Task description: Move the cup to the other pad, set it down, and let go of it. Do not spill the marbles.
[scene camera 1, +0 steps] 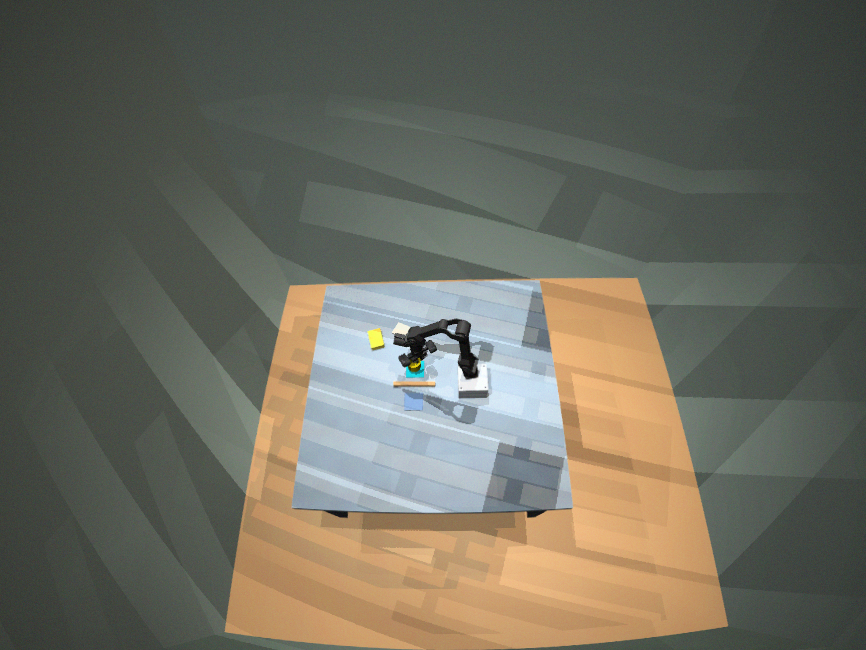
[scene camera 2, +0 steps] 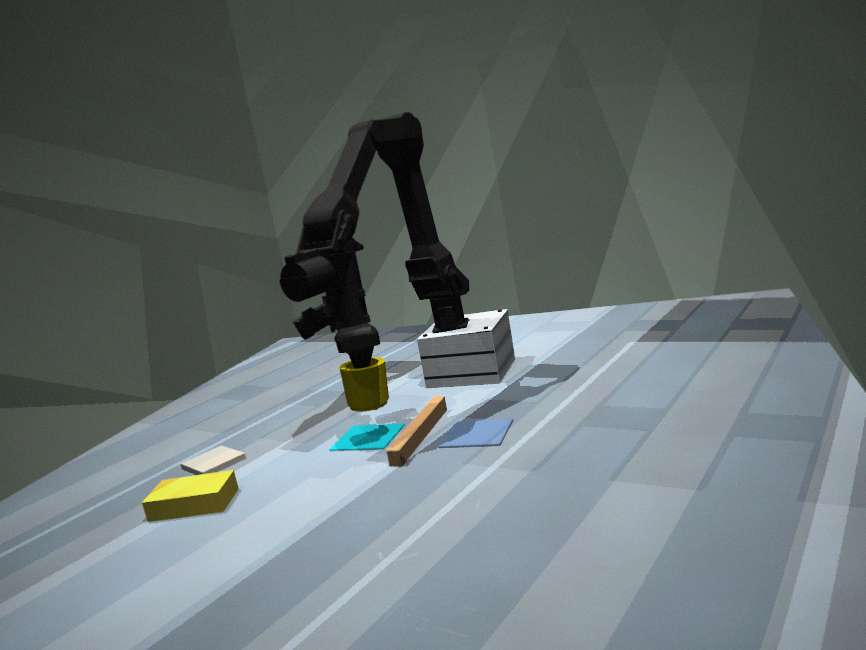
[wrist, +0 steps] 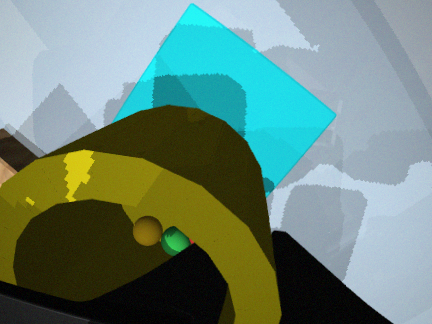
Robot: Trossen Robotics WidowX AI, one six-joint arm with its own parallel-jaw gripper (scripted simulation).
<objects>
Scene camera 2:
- gripper: 362,380
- yellow cup: 366,389
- cream tile: 220,458
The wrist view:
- gripper: 251,241
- yellow cup: 75,208
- orange marble: 147,231
</objects>
